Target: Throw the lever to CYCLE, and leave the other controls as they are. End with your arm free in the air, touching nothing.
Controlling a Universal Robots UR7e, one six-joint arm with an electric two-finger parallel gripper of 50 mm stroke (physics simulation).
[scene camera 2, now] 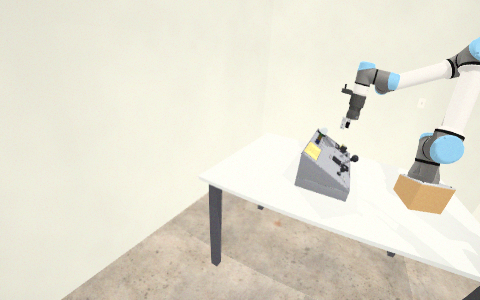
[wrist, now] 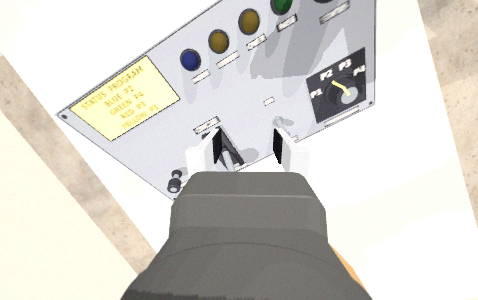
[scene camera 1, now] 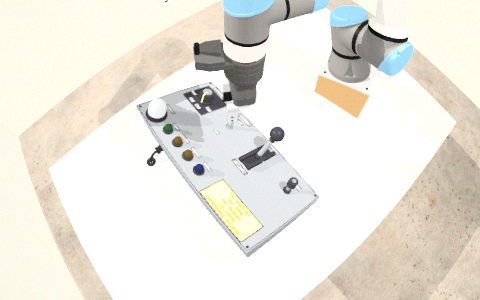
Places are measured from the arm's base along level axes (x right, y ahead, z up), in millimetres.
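Pixels of known places: gripper, fingertip midpoint: (scene camera 2: pixel 344 128) (wrist: pixel 247 139) (scene camera 1: pixel 229 110); arm's base at its link origin: (scene camera 2: pixel 422 179) (scene camera 1: pixel 349 67).
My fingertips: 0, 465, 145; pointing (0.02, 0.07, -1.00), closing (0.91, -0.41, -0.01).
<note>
For each thing: its top centre in the pictures, then the offset to it from my fingertips, as dx, dy, dz. "pt": a spot on its surface instead.
- lever at its top centre: (wrist: pixel 229 179) (scene camera 1: pixel 269 136) (scene camera 2: pixel 350 153) -65, -68, -101
- blurred label plate at a spot on its surface: (wrist: pixel 206 125) (scene camera 1: pixel 239 166) pt -72, +29, -148
- small toggle switch at its top centre: (wrist: pixel 285 131) +53, -39, -137
- rotary selector at its top centre: (wrist: pixel 351 91) (scene camera 1: pixel 205 91) +173, -21, -136
- small black-knobbed control at its top centre: (wrist: pixel 169 185) (scene camera 1: pixel 290 183) -187, -43, -130
- white dome at a spot on its surface: (scene camera 1: pixel 157 109) pt +155, +130, -66
- yellow card at its top centre: (wrist: pixel 119 103) (scene camera 1: pixel 230 208) (scene camera 2: pixel 313 147) -162, +113, -93
The lever (scene camera 1: pixel 265 148) (scene camera 2: pixel 354 158) (wrist: pixel 228 161), a pale shaft with a black ball knob, leans toward the arm-base side of the sloped grey panel (scene camera 1: pixel 225 150) (scene camera 2: pixel 320 172) (wrist: pixel 165 120). It leans away from the blurred label plate (scene camera 1: pixel 240 166) (wrist: pixel 206 125) at the other end of its dark slot. The knob is hidden behind the gripper in the wrist view. My gripper (scene camera 1: pixel 229 106) (scene camera 2: pixel 345 123) (wrist: pixel 247 139) is open and empty, above the panel and apart from the lever. It is over the area near the small toggle switch (wrist: pixel 282 124).
A rotary selector (scene camera 1: pixel 207 95) (wrist: pixel 347 93) stands at one end, a small black-knobbed control (scene camera 1: pixel 291 184) (wrist: pixel 174 182) at the other. A white dome (scene camera 1: pixel 157 109), green, amber and blue round parts and a yellow card (scene camera 1: pixel 231 210) (wrist: pixel 125 98) line the far side. An orange base block (scene camera 1: pixel 341 96) (scene camera 2: pixel 425 195) supports the arm.
</note>
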